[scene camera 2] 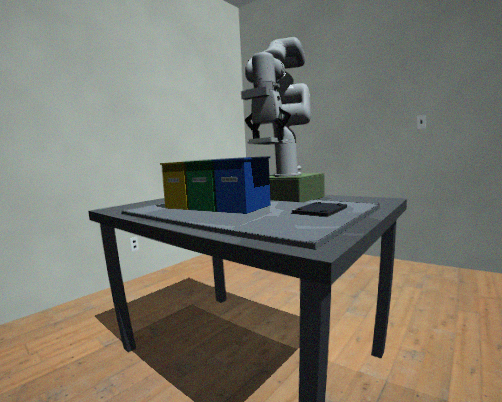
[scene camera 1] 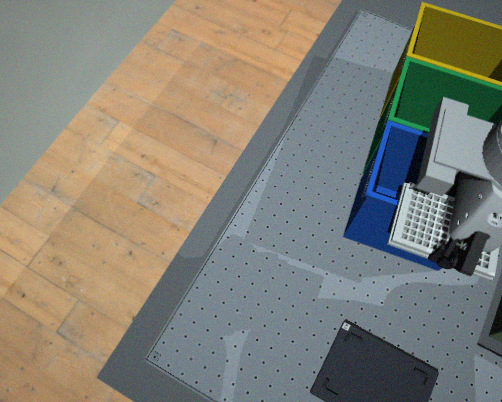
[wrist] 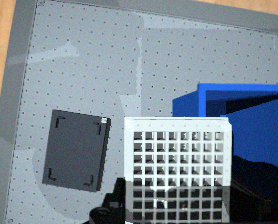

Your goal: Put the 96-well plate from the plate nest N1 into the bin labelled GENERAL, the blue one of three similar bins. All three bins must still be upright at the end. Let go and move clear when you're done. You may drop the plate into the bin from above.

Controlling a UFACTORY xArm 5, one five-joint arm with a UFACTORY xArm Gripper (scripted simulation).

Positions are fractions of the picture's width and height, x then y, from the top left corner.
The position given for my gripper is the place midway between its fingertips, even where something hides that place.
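You'd see a blue bin (scene camera 1: 0.80,0.39) (scene camera 2: 0.48,0.46) in both scene cameras, and there's a green bin (scene camera 2: 0.40,0.43) here too. I can also see a yellow bin (scene camera 2: 0.35,0.43), though in the wrist view it is out of frame. A 96-well plate (scene camera 1: 0.85,0.58) (wrist: 0.65,0.62) is visible to me as well, and so is my gripper (scene camera 1: 0.89,0.57) (wrist: 0.63,0.87).
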